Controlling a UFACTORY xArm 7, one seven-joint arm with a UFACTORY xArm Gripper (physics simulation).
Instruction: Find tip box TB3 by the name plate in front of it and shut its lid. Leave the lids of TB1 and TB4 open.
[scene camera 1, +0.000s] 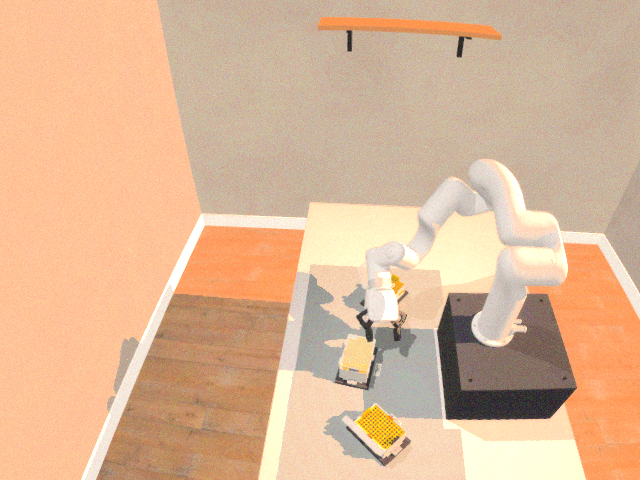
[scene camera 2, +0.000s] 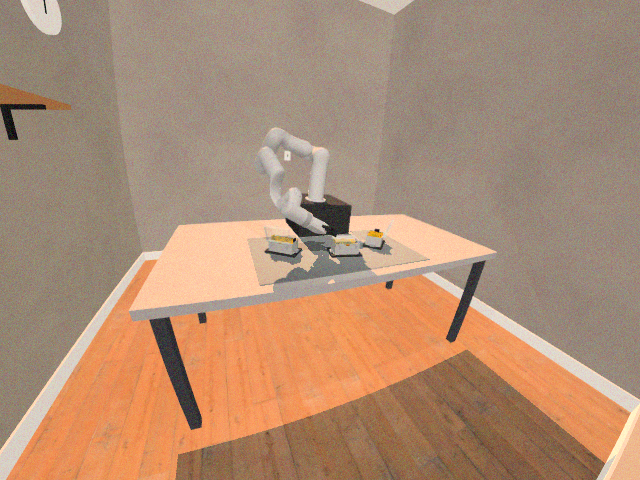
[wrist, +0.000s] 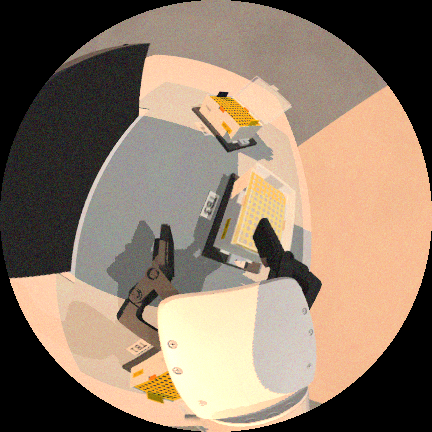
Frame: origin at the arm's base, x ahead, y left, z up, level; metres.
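Seen in the pictures: gripper, between the fingertips: (scene camera 1: 383, 341) (scene camera 2: 330, 233) (wrist: 215, 230); arm's base, origin of its link: (scene camera 1: 492, 328) (scene camera 2: 315, 200).
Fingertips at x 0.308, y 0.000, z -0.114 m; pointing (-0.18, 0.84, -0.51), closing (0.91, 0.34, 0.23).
Observation:
Pixels of each thing's middle, then the offset from my fingertips to it. Level surfaces: height alone.
- Tip box TB3, middle of its body: (wrist: 251, 213) (scene camera 1: 361, 359) (scene camera 2: 344, 244) 0.062 m ahead, 0.052 m left, 0.038 m down
- TB1, middle of its body: (wrist: 176, 388) (scene camera 1: 386, 286) (scene camera 2: 283, 238) 0.008 m ahead, 0.243 m right, 0.012 m down
- grey-beige mat, height of its surface: 0.076 m down
- table, height of its surface: 0.080 m down
Tip box TB3 (scene camera 1: 356, 356) (scene camera 2: 345, 246) (wrist: 262, 207) is the middle box. Its name plate (wrist: 209, 204) reads TB3. Its clear lid lies over the pale yellow tips; whether it is fully down is unclear. TB1 (scene camera 1: 397, 285) (scene camera 2: 282, 244) (wrist: 160, 386) is partly hidden by the arm in scene camera 1 and the wrist view; its lid stands up in scene camera 2. The third box, TB4 (scene camera 1: 381, 427) (scene camera 2: 374, 239) (wrist: 230, 115), has its clear lid (wrist: 265, 100) open. My gripper (scene camera 1: 383, 338) (wrist: 215, 230) is open and empty beside TB3, one finger overlapping its edge in the wrist view.
The boxes stand in dark holders on a grey-beige mat (scene camera 1: 317, 444) (scene camera 2: 263, 273) on the table (scene camera 1: 341, 227) (scene camera 2: 201, 268). The black robot base block (scene camera 1: 511, 361) (scene camera 2: 336, 214) stands at one side of the mat. An orange wall shelf (scene camera 1: 408, 25) hangs above, away from the table.

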